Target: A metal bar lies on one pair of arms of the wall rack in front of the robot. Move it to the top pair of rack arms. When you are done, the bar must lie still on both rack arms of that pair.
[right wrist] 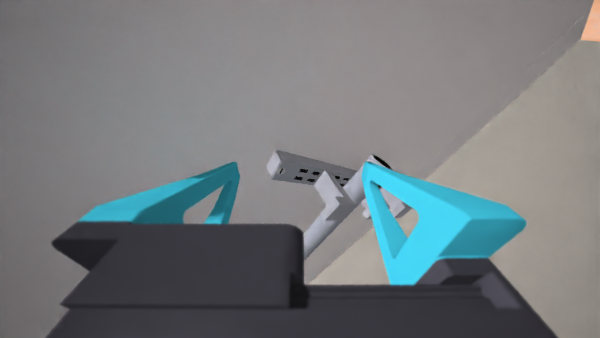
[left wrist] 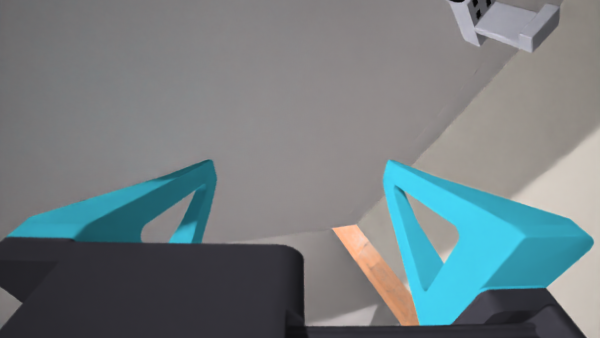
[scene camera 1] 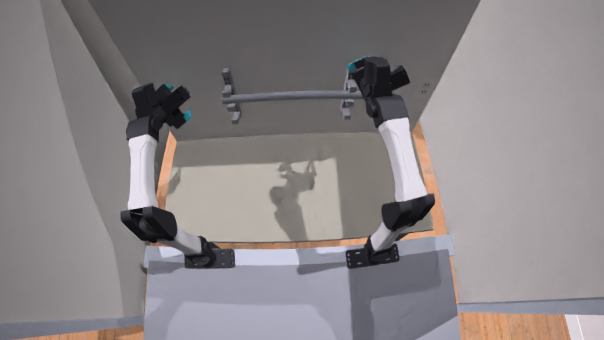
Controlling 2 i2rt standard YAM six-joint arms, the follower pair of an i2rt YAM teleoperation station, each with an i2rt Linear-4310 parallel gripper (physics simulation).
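The grey metal bar (scene camera 1: 290, 95) (right wrist: 322, 230) lies across the wall rack, below the top arms; it seems to rest on the middle pair. The rack's left upright (scene camera 1: 226, 76) shows with its arms in scene camera 1; one lower rack arm (left wrist: 507, 22) shows in the left wrist view. The right upright (right wrist: 295, 167) is partly hidden by my right arm in scene camera 1. My left gripper (scene camera 1: 178, 101) (left wrist: 299, 169) is open and empty, left of the bar's left end. My right gripper (scene camera 1: 362, 71) (right wrist: 300, 169) is open, near the bar's right end, with the rack beyond its fingertips.
A grey back wall (scene camera 1: 285, 45) carries the rack. Side walls (scene camera 1: 525, 150) stand at both sides. A mat (scene camera 1: 200, 200) with arm shadows lies below the rack. Wall sockets (scene camera 1: 425, 88) are right of my right gripper.
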